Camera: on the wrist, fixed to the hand. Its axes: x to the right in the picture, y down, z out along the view.
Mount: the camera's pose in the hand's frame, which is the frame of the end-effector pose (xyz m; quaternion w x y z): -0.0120 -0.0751 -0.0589 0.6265 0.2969 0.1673 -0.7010
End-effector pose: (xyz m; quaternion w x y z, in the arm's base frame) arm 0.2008 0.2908 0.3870 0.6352 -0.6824 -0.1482 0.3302
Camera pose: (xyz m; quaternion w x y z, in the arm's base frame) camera 0.2459 0.2493 0.4611 0.8567 -0.1903 -0.3669 -0.3085
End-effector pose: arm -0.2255 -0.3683 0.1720 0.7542 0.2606 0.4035 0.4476
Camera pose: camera -0.2435 -0.4119 0.0881 0.6414 0.0295 0.6946 -0.3245
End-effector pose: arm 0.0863 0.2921 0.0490 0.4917 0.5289 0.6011 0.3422
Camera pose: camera 0.0072 0.2713 -0.0016 0.2903 -0.0013 0.9312 -0.2203
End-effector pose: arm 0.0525 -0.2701 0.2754 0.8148 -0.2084 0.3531 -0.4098
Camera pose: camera -0.0355 -0.3066 0.2884 0.2260 -0.0676 0.0898 -0.9676
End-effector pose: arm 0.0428 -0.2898 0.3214 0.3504 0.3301 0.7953 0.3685
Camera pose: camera -0.0180 -0.3584 0.2922 0.2468 -0.3083 0.8976 -0.1957
